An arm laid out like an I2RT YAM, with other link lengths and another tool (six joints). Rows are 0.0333 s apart.
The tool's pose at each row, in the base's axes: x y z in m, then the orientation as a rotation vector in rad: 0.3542, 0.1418, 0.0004, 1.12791, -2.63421, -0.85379; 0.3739, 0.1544, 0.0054, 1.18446, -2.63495, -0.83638; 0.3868, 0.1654, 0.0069, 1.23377, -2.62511, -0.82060; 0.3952, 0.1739, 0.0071, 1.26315, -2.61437, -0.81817; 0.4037, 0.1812, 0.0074, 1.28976, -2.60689, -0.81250; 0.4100, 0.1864, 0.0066, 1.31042, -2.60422, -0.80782; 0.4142, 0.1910, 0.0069, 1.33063, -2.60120, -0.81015; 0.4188, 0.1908, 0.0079, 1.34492, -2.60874, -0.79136; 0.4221, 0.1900, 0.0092, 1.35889, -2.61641, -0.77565; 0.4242, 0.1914, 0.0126, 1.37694, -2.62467, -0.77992; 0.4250, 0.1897, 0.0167, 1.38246, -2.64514, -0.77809
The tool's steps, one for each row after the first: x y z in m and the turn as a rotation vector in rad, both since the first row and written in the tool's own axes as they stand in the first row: -0.0232, -0.0024, -0.0054, 0.01942, 0.00031, -0.03666; -0.0401, -0.0034, -0.0062, 0.03165, 0.00825, -0.06882; -0.0521, -0.0038, -0.0055, 0.03328, 0.01310, -0.08901; -0.0632, -0.0048, -0.0055, 0.03765, 0.01714, -0.10687; -0.0713, -0.0063, -0.0047, 0.04277, 0.01779, -0.12059; -0.0775, -0.0061, -0.0044, 0.04426, 0.01533, -0.13480; -0.0807, -0.0085, -0.0069, 0.05998, 0.01561, -0.14211; -0.0826, -0.0103, -0.0095, 0.07420, 0.01424, -0.14955; -0.0853, -0.0089, -0.0124, 0.07977, 0.00220, -0.16187; -0.0850, -0.0081, -0.0168, 0.09158, -0.01415, -0.16442
